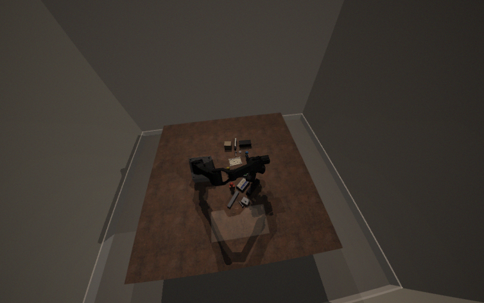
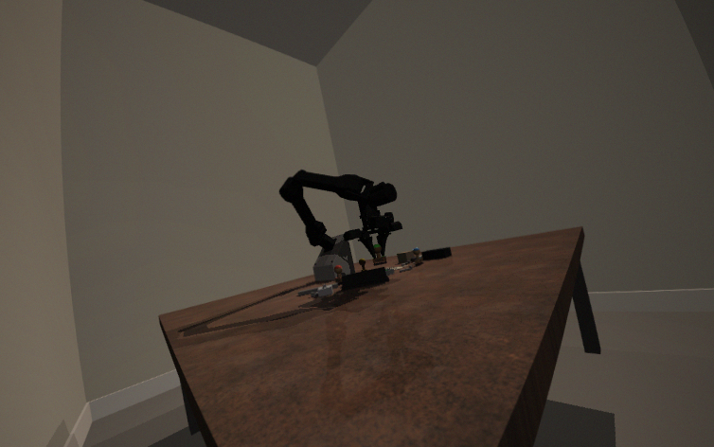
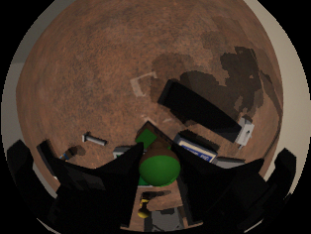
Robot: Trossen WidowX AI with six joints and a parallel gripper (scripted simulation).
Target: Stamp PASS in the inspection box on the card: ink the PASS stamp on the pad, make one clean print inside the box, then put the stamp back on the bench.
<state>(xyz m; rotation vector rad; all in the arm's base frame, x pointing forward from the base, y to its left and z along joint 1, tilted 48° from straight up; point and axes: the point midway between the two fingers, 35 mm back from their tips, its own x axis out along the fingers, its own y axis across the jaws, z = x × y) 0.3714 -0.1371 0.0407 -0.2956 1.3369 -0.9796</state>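
My gripper tip is 10 mm past the long black block, 70 mm to the left of it and 50 mm above it. Round my gripper tip: green ink pad: 70 mm behind, 70 mm to the left, 60 mm below; then blue-and-white box: 80 mm behind, 30 mm to the right, 60 mm below; then green-knobbed stamp: right at my gripper tip.
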